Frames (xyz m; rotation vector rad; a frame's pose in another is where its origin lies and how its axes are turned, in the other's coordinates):
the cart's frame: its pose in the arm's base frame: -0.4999 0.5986 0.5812 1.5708 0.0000 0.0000
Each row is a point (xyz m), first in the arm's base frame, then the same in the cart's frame.
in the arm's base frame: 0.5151 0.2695 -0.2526
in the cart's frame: 1.0150 -0.8338 0.3291
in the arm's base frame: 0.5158 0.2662 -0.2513
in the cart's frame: 1.0157 -0.8325 0.3324
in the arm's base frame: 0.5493 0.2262 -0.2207
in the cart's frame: 1.0492 -0.8019 0.3724
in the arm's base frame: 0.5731 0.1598 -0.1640
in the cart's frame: 1.0730 -0.7452 0.4388
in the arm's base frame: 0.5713 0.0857 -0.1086
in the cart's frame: 1.0712 -0.6898 0.5129
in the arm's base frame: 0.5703 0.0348 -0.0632
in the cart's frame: 1.0702 -0.6444 0.5638
